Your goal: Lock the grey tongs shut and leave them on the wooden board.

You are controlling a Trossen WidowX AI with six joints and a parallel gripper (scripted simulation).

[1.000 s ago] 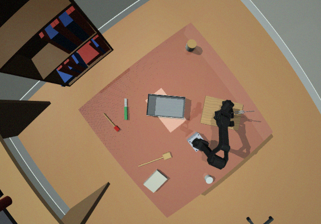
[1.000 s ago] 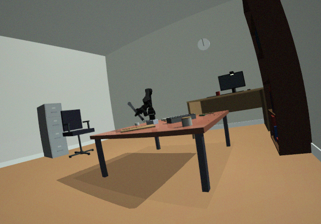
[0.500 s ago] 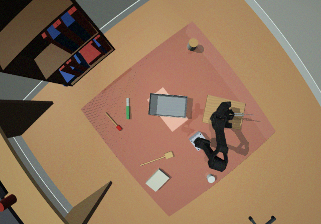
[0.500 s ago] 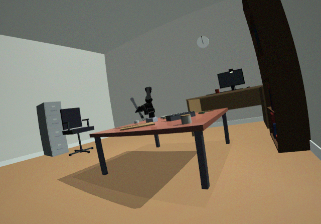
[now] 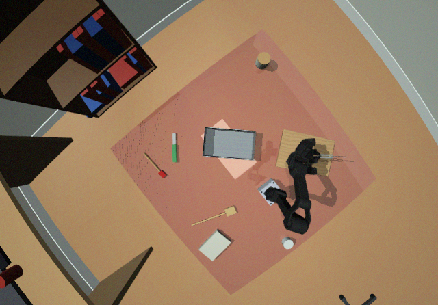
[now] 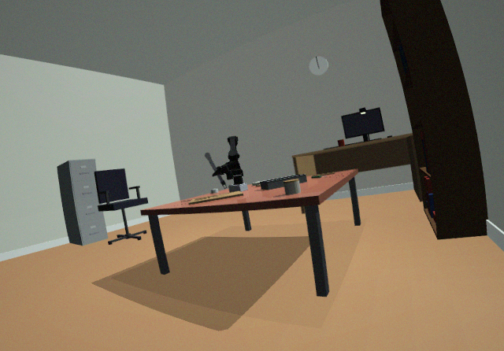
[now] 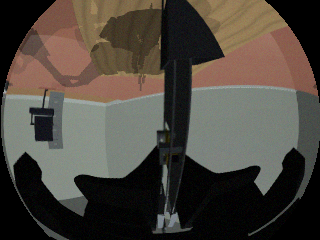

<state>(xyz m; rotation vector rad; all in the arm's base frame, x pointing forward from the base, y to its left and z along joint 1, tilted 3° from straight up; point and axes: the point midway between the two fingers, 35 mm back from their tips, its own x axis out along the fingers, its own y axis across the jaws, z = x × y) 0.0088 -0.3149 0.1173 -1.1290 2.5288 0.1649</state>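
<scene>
Right now the wooden board is 150 mm below my gripper tip. Also, from my gripper tip: grey roasting tin: 400 mm ahead, 310 mm to the left, 130 mm below; then pale flat block: 830 mm to the left, 150 mm below, 10 mm behind; then cork-topped jar: 610 mm ahead, 210 mm to the right, 130 mm below.
</scene>
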